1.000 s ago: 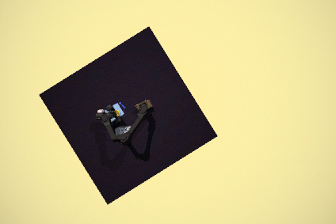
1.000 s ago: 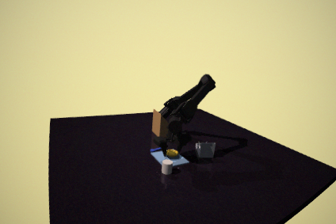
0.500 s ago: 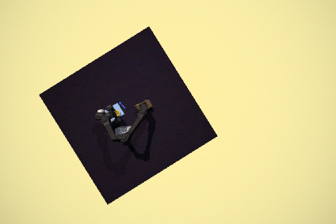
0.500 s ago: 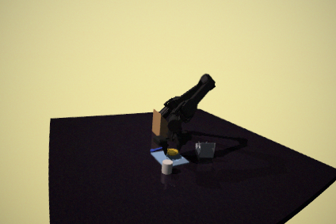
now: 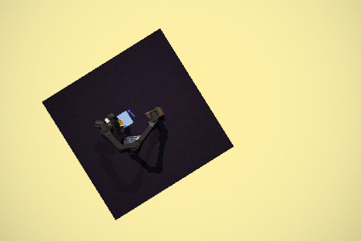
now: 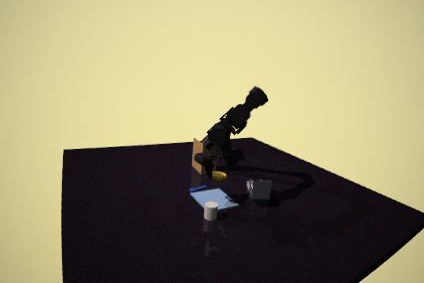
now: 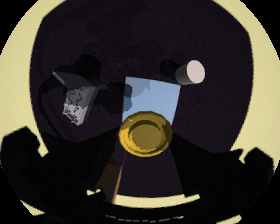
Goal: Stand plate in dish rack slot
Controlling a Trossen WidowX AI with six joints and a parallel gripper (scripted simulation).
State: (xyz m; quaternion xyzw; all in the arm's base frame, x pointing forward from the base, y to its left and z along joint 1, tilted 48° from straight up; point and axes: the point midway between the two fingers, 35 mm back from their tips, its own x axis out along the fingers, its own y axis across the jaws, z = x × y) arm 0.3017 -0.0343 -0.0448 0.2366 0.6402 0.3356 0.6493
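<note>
The dish rack is 190 mm to the left of my gripper tip, 70 mm below it and 10 mm behind it. From my gripper tip the other things lie so: light blue mat: 90 mm below, 10 mm to the right, 10 mm ahead; yellow plate: 10 mm above; blue stick: 90 mm below, 90 mm behind, 50 mm to the right.
</note>
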